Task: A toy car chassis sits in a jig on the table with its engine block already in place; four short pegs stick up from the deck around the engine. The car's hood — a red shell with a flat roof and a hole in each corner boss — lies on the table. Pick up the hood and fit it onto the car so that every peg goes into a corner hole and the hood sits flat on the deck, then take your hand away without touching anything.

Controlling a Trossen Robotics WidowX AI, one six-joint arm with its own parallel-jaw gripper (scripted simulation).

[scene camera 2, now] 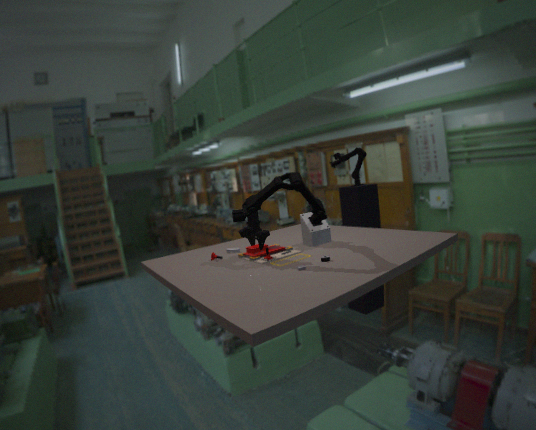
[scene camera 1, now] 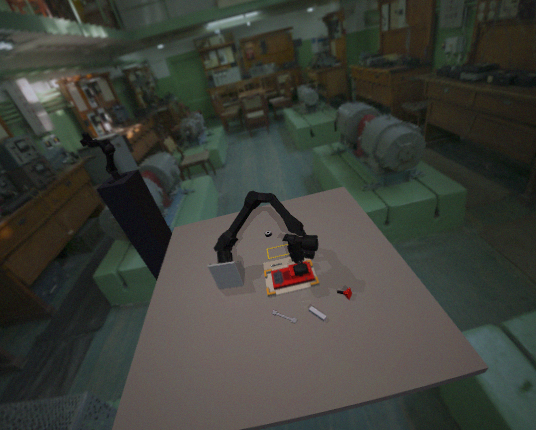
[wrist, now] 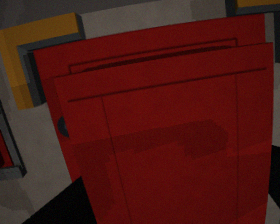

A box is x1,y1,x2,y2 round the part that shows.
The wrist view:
my gripper: [21,144,279,223]
red hood: [52,42,273,223], held by my gripper
